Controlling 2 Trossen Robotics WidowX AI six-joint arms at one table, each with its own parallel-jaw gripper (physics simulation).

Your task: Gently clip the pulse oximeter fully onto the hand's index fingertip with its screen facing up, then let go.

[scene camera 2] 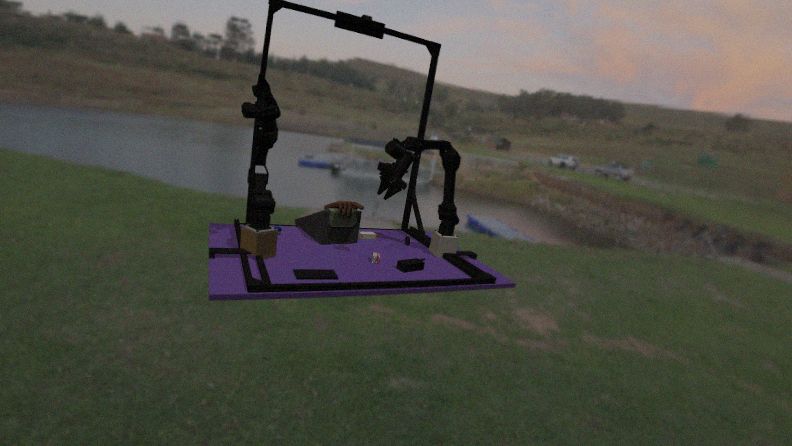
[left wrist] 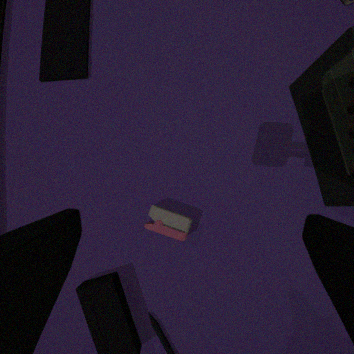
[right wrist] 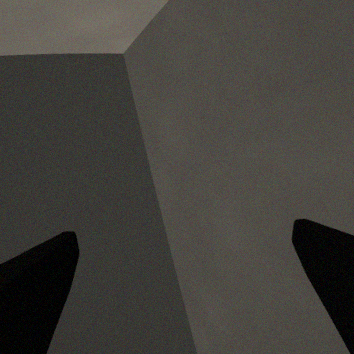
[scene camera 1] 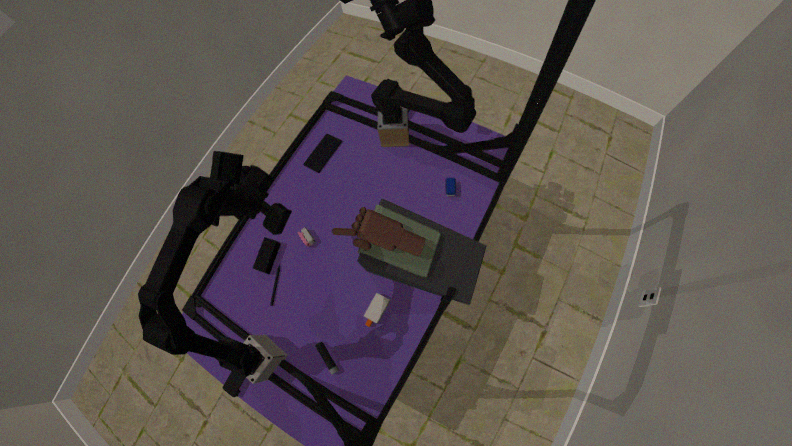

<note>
The left gripper is open and holds nothing. The right gripper is open and holds nothing. Further things: a pulse oximeter and a dark plate.
The left gripper shows as well in scene camera 2 and in the left wrist view. The right gripper shows as well in the right wrist view.
</note>
